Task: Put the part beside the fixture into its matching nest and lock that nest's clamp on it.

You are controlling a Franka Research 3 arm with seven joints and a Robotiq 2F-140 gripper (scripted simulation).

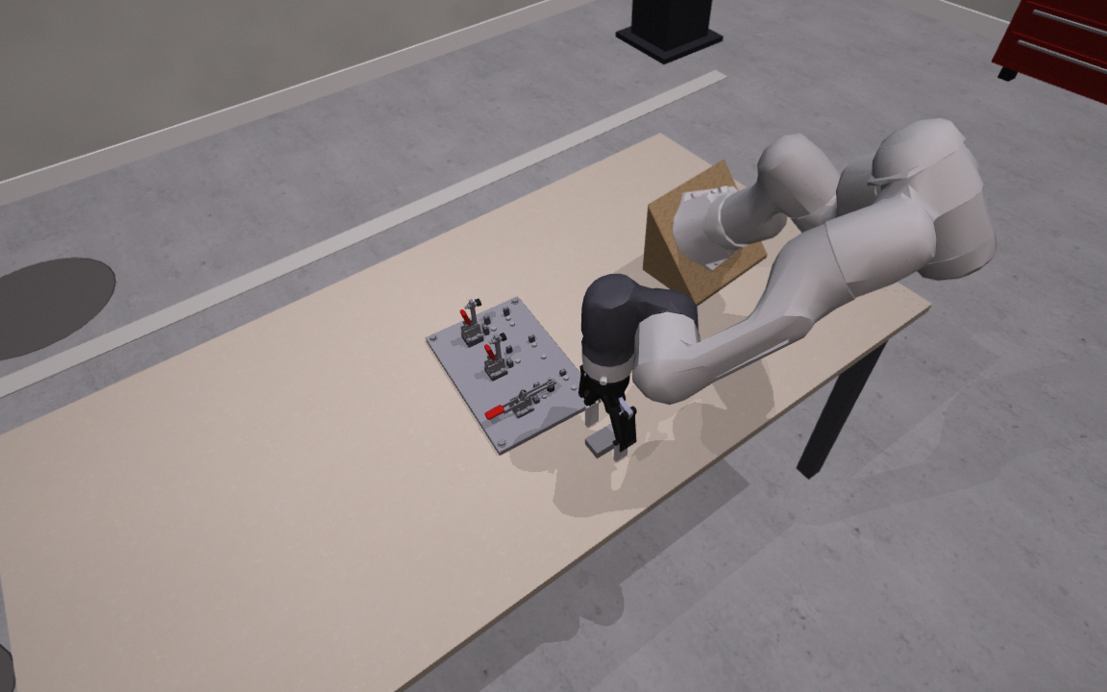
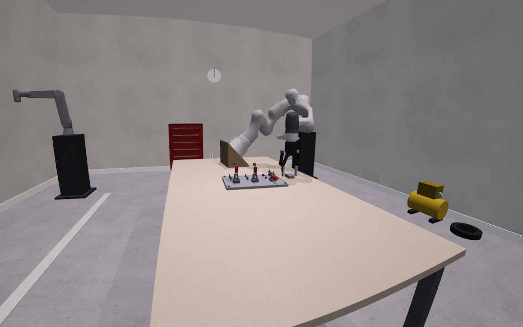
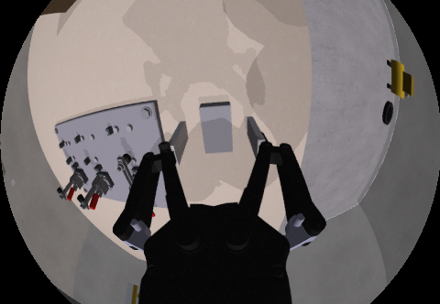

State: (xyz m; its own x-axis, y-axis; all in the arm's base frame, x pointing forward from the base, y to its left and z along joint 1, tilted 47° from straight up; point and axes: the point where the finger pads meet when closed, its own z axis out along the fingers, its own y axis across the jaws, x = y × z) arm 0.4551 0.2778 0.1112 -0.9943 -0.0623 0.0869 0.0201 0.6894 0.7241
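Now: hand 2 cm above the part. The rest, counted from my hand: grey fixture plate 26 cm to the right, 6 cm ahead, 3 cm below.
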